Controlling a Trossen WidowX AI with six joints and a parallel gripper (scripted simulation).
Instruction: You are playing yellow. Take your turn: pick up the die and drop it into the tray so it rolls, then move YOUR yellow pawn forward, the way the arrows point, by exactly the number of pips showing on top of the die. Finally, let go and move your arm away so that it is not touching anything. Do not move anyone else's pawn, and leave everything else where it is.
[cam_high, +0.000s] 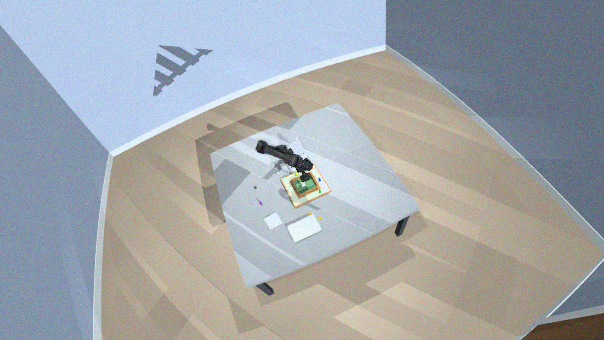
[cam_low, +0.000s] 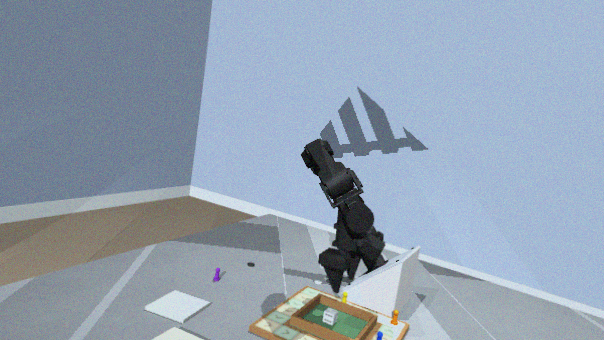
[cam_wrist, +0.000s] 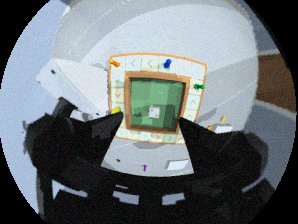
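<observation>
The yellow pawn lies 11 cm behind my gripper tip, 2 cm to the right of it and 8 cm below it. The rest, counted from my gripper tip: green tray: 1 cm ahead, 10 cm below; then blue pawn: 4 cm ahead, 10 cm to the left, 8 cm below; then white die: 2 cm to the right, 8 cm below.
</observation>
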